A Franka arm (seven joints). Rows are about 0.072 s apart.
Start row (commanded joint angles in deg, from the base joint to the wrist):
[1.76, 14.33, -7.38, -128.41, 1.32, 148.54, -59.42]
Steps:
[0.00, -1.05, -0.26, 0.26, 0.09, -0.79, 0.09]
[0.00, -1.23, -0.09, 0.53, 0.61, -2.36, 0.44]
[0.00, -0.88, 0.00, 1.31, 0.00, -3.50, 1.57]
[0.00, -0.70, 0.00, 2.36, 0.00, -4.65, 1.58]
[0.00, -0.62, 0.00, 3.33, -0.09, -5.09, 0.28]
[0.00, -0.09, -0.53, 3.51, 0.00, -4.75, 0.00]
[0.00, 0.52, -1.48, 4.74, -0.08, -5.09, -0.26]
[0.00, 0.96, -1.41, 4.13, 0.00, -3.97, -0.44]
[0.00, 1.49, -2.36, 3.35, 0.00, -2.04, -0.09]
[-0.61, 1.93, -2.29, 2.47, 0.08, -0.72, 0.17]
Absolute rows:
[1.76, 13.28, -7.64, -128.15, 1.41, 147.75, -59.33]
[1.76, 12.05, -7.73, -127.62, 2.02, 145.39, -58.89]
[1.76, 11.17, -7.73, -126.31, 2.02, 141.89, -57.32]
[1.76, 10.47, -7.73, -123.95, 2.02, 137.24, -55.74]
[1.76, 9.85, -7.73, -120.62, 1.93, 132.15, -55.46]
[1.76, 9.76, -8.26, -117.11, 1.93, 127.40, -55.46]
[1.76, 10.28, -9.74, -112.37, 1.85, 122.31, -55.72]
[1.76, 11.24, -11.15, -108.24, 1.85, 118.34, -56.16]
[1.76, 12.73, -13.51, -104.89, 1.85, 116.30, -56.25]
[1.15, 14.66, -15.80, -102.42, 1.93, 115.58, -56.08]

